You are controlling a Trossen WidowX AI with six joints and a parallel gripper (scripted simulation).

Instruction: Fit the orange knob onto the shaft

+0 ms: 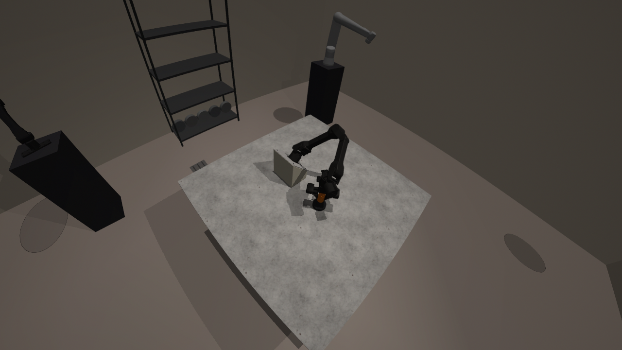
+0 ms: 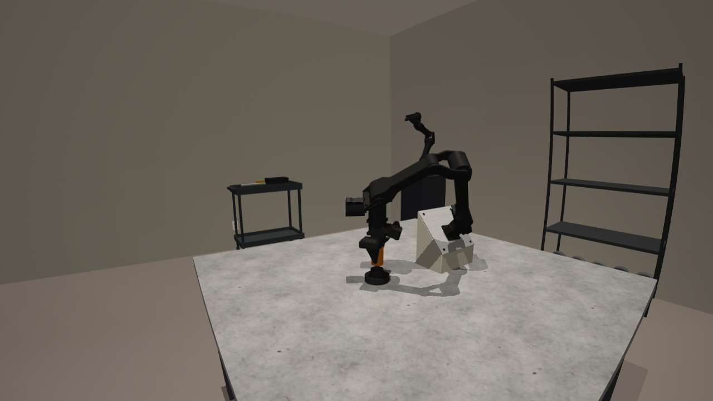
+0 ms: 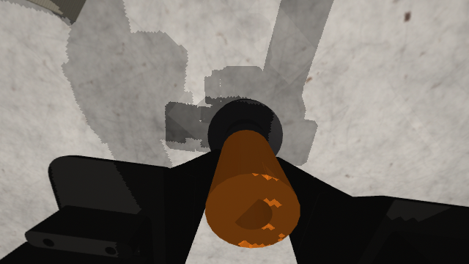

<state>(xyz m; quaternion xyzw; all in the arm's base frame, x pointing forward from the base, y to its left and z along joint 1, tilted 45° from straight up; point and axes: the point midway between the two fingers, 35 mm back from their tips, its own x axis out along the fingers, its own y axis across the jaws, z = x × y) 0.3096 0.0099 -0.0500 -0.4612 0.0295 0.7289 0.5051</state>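
Now: gripper tip 20 mm below the orange knob. Round my gripper tip: dark round pedestal (40 mm below).
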